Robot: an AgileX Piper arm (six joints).
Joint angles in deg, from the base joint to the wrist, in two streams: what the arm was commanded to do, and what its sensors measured. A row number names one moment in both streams.
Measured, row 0:
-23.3, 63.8, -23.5, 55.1, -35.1, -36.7
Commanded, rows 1 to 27:
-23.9, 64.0, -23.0, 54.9, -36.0, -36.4
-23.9, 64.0, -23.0, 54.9, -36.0, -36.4
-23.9, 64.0, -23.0, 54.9, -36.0, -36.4
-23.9, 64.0, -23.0, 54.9, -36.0, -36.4
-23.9, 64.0, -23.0, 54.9, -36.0, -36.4
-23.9, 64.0, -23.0, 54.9, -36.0, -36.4
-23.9, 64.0, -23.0, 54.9, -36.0, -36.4
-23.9, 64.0, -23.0, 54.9, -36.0, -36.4
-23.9, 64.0, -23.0, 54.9, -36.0, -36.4
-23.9, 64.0, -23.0, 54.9, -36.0, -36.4
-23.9, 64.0, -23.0, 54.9, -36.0, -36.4
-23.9, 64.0, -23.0, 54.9, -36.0, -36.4
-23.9, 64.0, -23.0, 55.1, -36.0, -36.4
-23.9, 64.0, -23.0, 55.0, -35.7, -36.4
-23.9, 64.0, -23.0, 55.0, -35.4, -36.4
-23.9, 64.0, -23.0, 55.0, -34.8, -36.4
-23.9, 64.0, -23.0, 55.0, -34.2, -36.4
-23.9, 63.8, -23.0, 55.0, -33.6, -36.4
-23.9, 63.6, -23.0, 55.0, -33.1, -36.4
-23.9, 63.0, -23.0, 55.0, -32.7, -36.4
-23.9, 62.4, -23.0, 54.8, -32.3, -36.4
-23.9, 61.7, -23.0, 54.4, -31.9, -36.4
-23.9, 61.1, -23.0, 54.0, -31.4, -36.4
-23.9, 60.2, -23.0, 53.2, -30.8, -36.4
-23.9, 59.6, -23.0, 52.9, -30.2, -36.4
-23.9, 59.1, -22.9, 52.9, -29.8, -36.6
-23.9, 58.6, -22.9, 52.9, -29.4, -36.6
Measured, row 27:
-23.3, 60.8, -23.5, 54.4, -31.4, -36.6
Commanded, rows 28 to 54:
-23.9, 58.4, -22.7, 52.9, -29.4, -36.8
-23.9, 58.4, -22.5, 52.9, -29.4, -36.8
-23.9, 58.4, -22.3, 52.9, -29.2, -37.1
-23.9, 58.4, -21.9, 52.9, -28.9, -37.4
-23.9, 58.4, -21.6, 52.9, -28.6, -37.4
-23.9, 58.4, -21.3, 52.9, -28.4, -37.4
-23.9, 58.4, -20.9, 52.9, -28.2, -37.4
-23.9, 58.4, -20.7, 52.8, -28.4, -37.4
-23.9, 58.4, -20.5, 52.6, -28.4, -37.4
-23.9, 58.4, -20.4, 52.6, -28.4, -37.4
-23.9, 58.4, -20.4, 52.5, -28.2, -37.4
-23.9, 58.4, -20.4, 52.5, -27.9, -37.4
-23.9, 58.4, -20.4, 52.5, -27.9, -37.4
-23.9, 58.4, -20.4, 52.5, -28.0, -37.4
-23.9, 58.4, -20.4, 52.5, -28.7, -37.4
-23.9, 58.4, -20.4, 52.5, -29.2, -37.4
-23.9, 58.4, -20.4, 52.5, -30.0, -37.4
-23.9, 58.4, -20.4, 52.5, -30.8, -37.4
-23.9, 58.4, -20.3, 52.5, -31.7, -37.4
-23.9, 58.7, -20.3, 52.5, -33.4, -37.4
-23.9, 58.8, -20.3, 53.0, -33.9, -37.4
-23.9, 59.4, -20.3, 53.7, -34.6, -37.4
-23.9, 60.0, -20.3, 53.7, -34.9, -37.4
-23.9, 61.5, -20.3, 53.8, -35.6, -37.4
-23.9, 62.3, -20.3, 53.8, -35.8, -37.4
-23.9, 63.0, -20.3, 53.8, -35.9, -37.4
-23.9, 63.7, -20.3, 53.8, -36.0, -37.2
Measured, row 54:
-23.3, 61.2, -20.6, 53.6, -34.8, -36.9
